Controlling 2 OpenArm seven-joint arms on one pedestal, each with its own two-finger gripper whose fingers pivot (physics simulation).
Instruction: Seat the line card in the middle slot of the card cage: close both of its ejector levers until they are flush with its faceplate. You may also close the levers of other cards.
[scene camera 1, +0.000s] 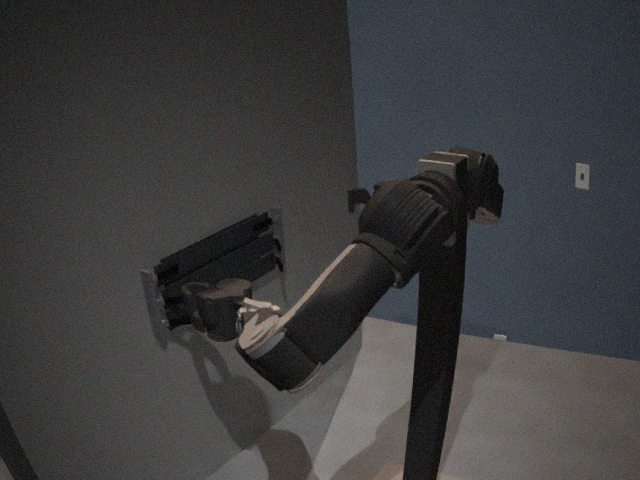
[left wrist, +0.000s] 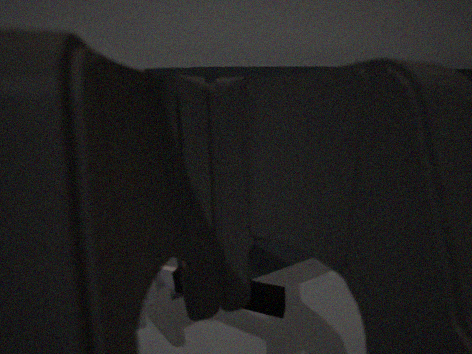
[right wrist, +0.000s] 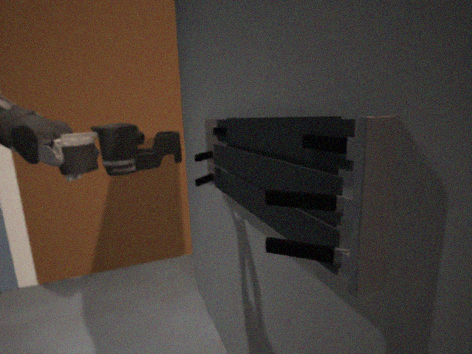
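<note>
The card cage (scene camera 1: 150, 289) (right wrist: 377, 200) is fixed to the wall and holds three dark cards. The middle card (right wrist: 280, 166) has its right lever (right wrist: 300, 199) and left lever (right wrist: 204, 156) standing out from the faceplate. The bottom card's right lever (right wrist: 299, 248) and left lever (right wrist: 204, 180) also stand out. The top card's right lever (right wrist: 325, 143) and left lever (right wrist: 220, 132) look folded in. My left gripper (scene camera 1: 187, 295) (left wrist: 220, 306) (right wrist: 176, 146) is shut and empty, near the cage's left end; contact is unclear. My right gripper (scene camera 1: 356, 198) is open and empty, away from the cage.
The left forearm (scene camera 1: 336, 304) extends from the pedestal (scene camera 1: 436, 335) towards the cage. A grey wall (scene camera 1: 155, 129) surrounds the cage. An orange wall (right wrist: 100, 65) stands behind the left gripper in the right wrist view. A dark block (left wrist: 268, 299) shows beside the left fingertips.
</note>
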